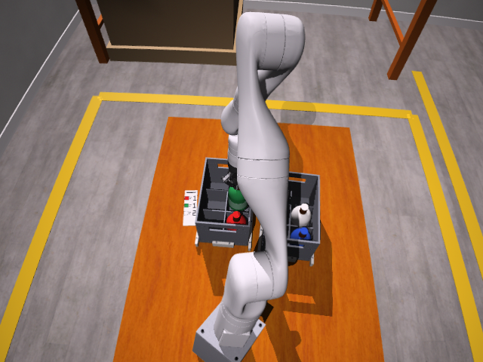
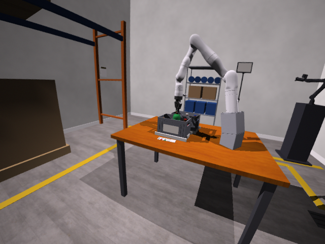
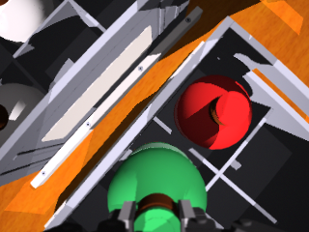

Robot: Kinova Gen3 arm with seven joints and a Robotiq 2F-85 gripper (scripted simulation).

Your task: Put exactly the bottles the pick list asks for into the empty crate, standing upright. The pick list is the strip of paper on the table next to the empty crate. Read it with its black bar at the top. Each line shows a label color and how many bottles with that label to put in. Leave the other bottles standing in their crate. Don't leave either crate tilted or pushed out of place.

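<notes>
Right now the green bottle is 7 cm below my hand. From my hand the other things lie so: pick list 23 cm below, 19 cm to the left, 2 cm ahead; blue bottle 23 cm to the right, 14 cm below, 14 cm behind; red bottle 14 cm below, 9 cm behind.
</notes>
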